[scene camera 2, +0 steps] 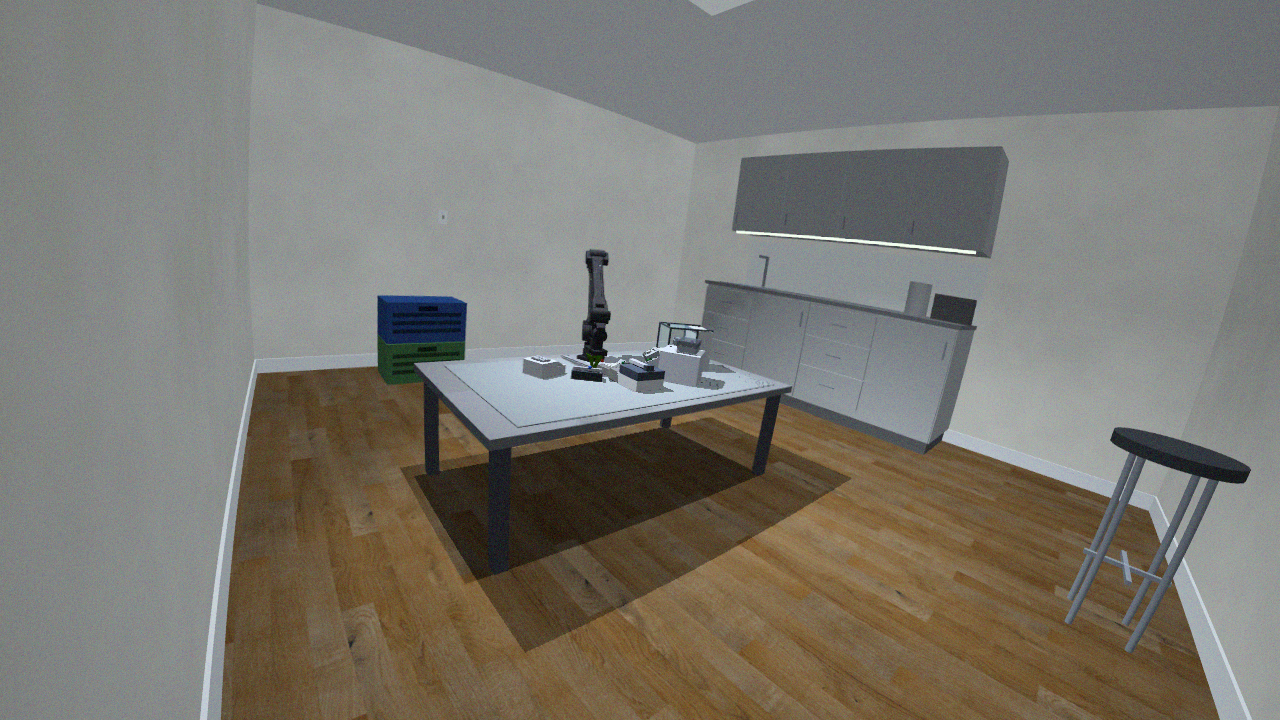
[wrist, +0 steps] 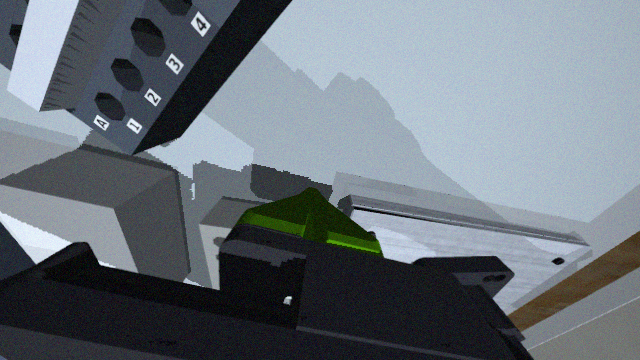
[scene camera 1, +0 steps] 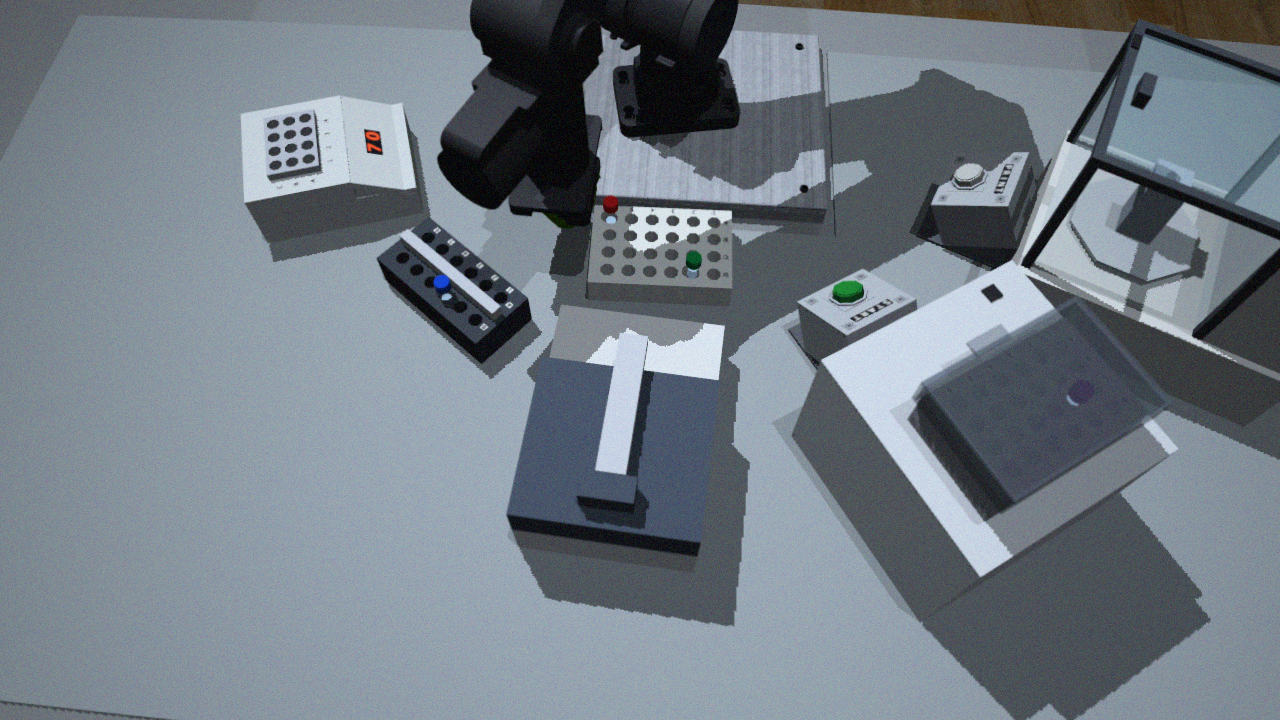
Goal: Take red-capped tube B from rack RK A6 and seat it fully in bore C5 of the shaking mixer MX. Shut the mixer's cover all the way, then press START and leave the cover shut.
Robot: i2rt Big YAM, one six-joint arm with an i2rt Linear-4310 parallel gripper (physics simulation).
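The red-capped tube stands upright in the back left corner hole of the grey rack in the middle of the table. A green-capped tube stands in the same rack, further right. My arm is folded low over its base, just left of and behind the red cap. My gripper is shut with nothing between its green fingertips; in the overhead view the arm hides it. A dark blue-grey box with a white bar on its shut lid sits in front of the rack. I cannot tell where bore C5 is.
A black rack holds a blue-capped tube. A white block heater is at the back left. A green-button box, a white machine with a tinted cover, a knob box and a glass enclosure stand at the right.
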